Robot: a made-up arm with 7 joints. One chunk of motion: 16 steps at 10 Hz.
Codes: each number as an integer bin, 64 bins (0 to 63) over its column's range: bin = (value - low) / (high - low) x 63, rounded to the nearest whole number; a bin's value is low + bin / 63 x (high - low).
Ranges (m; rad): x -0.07..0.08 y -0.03..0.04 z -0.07..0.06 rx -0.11..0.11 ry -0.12..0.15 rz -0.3..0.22
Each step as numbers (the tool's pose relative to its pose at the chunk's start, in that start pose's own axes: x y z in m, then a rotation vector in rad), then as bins.
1 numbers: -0.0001 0.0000 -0.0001 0.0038 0.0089 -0.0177
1 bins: 29 27 34 33 30 34
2 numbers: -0.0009 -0.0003 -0.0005 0.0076 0.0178 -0.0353
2 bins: 29 27 34 34 32 32
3 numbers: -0.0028 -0.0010 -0.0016 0.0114 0.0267 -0.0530
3 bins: 28 26 33 35 34 30
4 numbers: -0.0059 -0.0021 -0.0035 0.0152 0.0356 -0.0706
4 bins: 27 25 32 36 36 28
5 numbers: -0.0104 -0.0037 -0.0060 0.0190 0.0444 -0.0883
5 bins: 25 24 31 37 38 26
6 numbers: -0.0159 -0.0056 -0.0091 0.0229 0.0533 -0.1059
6 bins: 23 22 30 38 40 24
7 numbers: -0.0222 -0.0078 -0.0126 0.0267 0.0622 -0.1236
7 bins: 20 20 28 39 43 21
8 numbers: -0.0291 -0.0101 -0.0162 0.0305 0.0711 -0.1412
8 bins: 17 18 26 40 45 19
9 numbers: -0.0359 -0.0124 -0.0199 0.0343 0.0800 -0.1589
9 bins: 14 16 24 41 47 17
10 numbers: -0.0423 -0.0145 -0.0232 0.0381 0.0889 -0.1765
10 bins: 12 14 23 42 49 15
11 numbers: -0.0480 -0.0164 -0.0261 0.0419 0.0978 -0.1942
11 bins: 9 12 21 43 51 13
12 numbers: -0.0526 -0.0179 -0.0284 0.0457 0.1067 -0.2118
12 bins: 7 11 20 45 53 11
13 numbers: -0.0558 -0.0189 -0.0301 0.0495 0.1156 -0.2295
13 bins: 6 10 19 46 55 9
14 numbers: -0.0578 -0.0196 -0.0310 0.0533 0.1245 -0.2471
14 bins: 5 9 19 47 57 6
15 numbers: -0.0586 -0.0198 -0.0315 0.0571 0.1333 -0.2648
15 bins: 5 9 19 48 59 4
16 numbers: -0.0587 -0.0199 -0.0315 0.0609 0.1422 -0.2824
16 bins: 5 9 19 49 61 2
